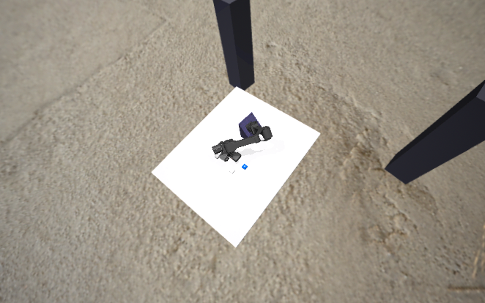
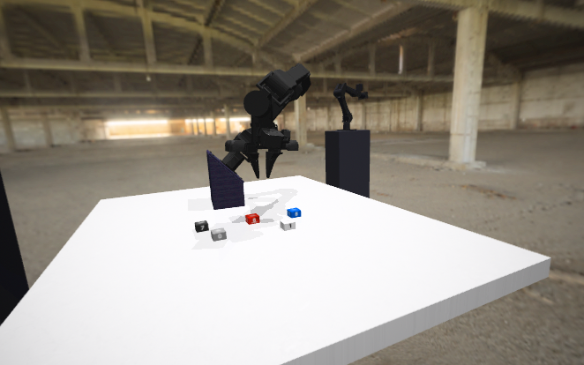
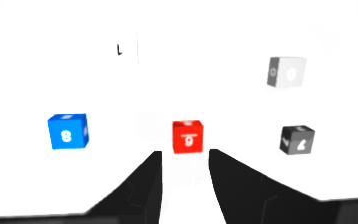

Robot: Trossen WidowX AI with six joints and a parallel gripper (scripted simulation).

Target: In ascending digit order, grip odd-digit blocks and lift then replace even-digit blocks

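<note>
Now: the blue block 120 mm below my gripper tip, 100 mm to the left of it and 40 mm behind it. Also, from my gripper tip: white block 120 mm below, 50 mm to the left, 50 mm ahead; grey block 130 mm to the right, 120 mm below, 50 mm ahead; red block 120 mm below, 40 mm behind, 30 mm to the right.
</note>
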